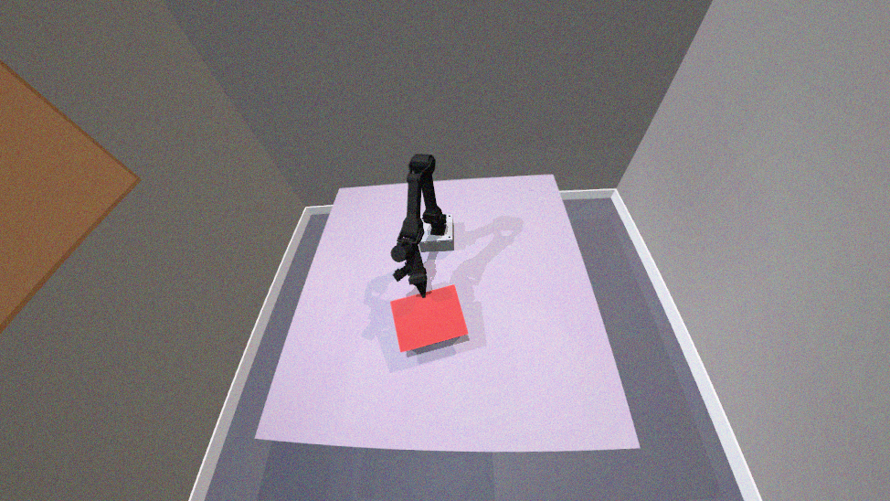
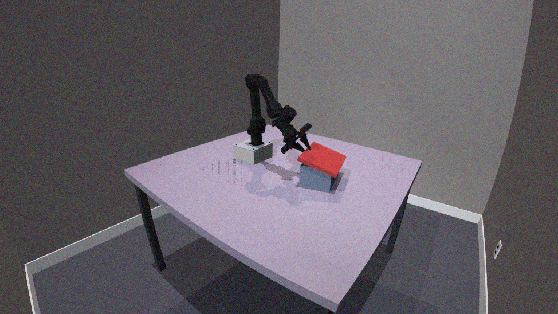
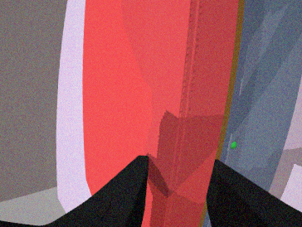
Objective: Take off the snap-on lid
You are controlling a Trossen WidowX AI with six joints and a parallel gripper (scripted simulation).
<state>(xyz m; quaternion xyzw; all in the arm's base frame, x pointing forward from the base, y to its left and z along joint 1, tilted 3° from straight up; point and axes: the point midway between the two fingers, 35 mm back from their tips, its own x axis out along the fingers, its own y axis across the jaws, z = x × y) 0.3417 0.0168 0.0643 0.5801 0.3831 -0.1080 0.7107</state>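
My gripper tip is now 7 cm short of the red lid, 3 cm to the right of it and 2 cm above it. Round my gripper tip: storage box: 6 cm ahead, 3 cm to the left, 8 cm below.
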